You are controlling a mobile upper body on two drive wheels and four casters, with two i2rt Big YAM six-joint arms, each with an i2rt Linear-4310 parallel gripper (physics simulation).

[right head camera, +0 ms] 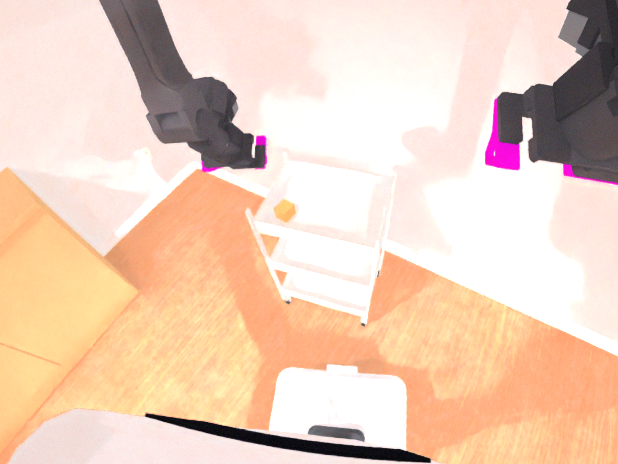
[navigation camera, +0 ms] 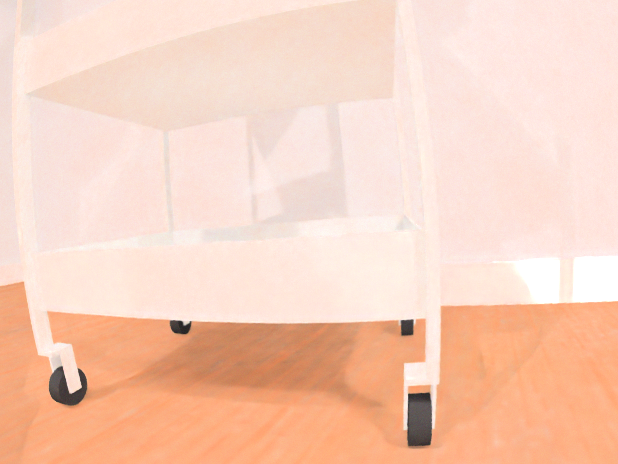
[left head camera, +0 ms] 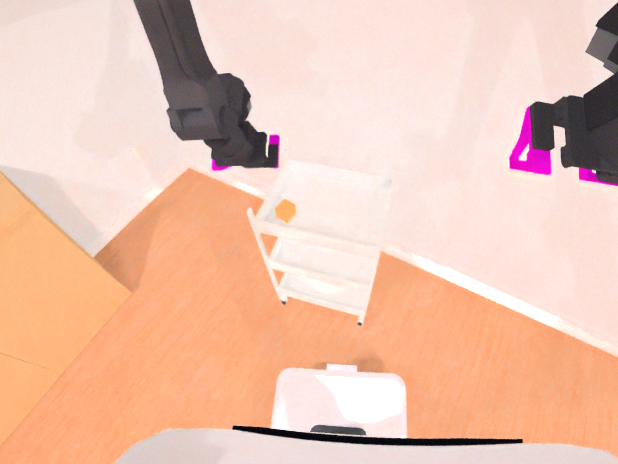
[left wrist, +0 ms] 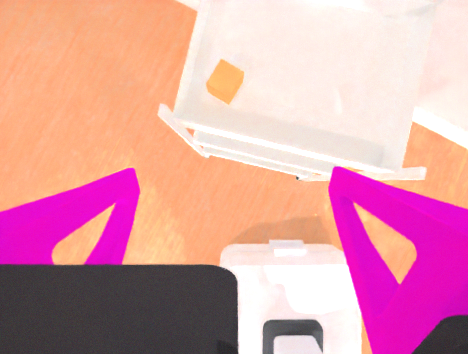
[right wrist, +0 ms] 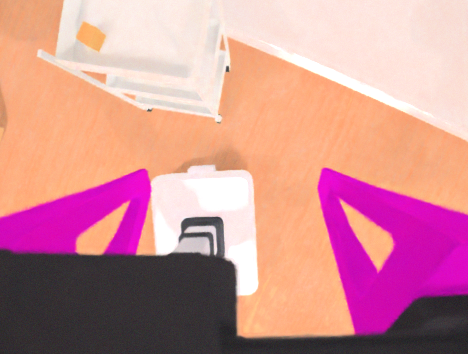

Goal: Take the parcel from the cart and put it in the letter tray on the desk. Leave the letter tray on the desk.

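Frame: origin at the left arm's base, x ahead, y left, z up, level; centimetres.
Where they show: left gripper, fingertip midpoint: (right head camera: 245, 161) (left head camera: 255, 161) (left wrist: 233, 178); right gripper, fingertip midpoint: (right head camera: 526, 164) (left head camera: 546, 168) (right wrist: 234, 178).
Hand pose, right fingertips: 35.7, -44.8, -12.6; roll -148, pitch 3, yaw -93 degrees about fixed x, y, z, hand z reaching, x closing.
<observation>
After its pixels a point has its place, as x, y, z.
The parcel, a small orange box (left head camera: 285, 210) {76.7, 0.3, -69.8} (right head camera: 285, 210) {76.7, -0.1, -69.7} (left wrist: 225, 81) {78.0, 0.8, -69.7} (right wrist: 91, 36) {77.4, -0.8, -69.7}, lies on the top shelf of the white cart (left head camera: 320, 236) {65.1, -13.0, -68.8} (right head camera: 320, 236) {64.9, -14.0, -68.4} (left wrist: 270, 145) {66.3, -8.1, -71.9} (right wrist: 125, 71) {65.6, -11.1, -69.4} (navigation camera: 230, 280) {64.5, -15.8, -124.2}, near its front left corner. My left gripper (left head camera: 247, 159) {59.3, -0.3, -32.6} (right head camera: 233, 161) {59.3, -0.3, -32.6} (left wrist: 233, 178) {59.3, -0.3, -32.6} is open and empty; in the head views it appears above and left of the cart. My right gripper (left head camera: 562, 171) {35.7, -44.8, -12.6} (right head camera: 540, 166) {35.7, -44.8, -12.6} (right wrist: 234, 178) {35.7, -44.8, -12.6} is open and empty, well to the right of the cart. The letter tray does not show.
A light wood surface (left head camera: 50, 300) {39.8, 116.4, -95.2} (right head camera: 50, 290) {40.5, 116.1, -88.0}, possibly the desk, is at the left. My white base (left head camera: 302, 395) {21.0, -7.6, -115.0} (right head camera: 300, 395) {20.9, -7.2, -115.0} (left wrist: 300, 255) {32.5, -26.0, -117.0} (right wrist: 167, 200) {19.6, -5.5, -115.0} is below the cart in the picture. Pale walls (left head camera: 450, 210) {97.2, -68.9, -89.8} (navigation camera: 525, 150) {98.0, -67.3, -110.3} stand behind the cart.
</observation>
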